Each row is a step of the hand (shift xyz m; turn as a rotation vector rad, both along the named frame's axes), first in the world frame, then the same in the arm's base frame.
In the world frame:
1: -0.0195 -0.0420 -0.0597 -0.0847 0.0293 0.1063
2: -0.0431 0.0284 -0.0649 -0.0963 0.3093 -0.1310
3: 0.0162 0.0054 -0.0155 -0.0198 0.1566 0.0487
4: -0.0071 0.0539 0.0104 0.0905 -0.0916 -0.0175
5: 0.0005 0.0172 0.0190 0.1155 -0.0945 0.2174
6: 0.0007 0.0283 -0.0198 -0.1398 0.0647 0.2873
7: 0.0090 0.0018 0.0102 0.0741 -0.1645 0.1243
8: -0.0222 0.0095 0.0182 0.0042 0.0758 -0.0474
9: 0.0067 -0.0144 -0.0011 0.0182 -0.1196 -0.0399
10: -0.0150 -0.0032 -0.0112 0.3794 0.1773 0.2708
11: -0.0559 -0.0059 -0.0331 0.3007 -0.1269 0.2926
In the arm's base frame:
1: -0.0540 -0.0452 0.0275 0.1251 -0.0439 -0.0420
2: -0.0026 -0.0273 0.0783 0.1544 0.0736 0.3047
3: -0.0141 0.0148 0.0106 0.1364 0.0733 0.0575
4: 0.0431 0.0243 0.0248 -0.1106 0.0241 -0.0639
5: 0.0223 0.0117 -0.0050 0.0230 0.0676 -0.2538
6: 0.0047 0.0139 0.0313 0.2866 -0.0521 -0.1463
7: 0.0032 0.0095 -0.0093 -0.0588 -0.0144 -0.2106
8: 0.0279 -0.0115 -0.0025 0.0150 0.0397 0.0788
9: -0.0128 -0.0023 -0.0092 -0.1074 -0.0537 -0.0426
10: -0.0018 -0.0154 0.0110 0.0980 0.4405 -0.2124
11: 0.0023 -0.0532 0.0376 -0.0382 0.2123 -0.3816

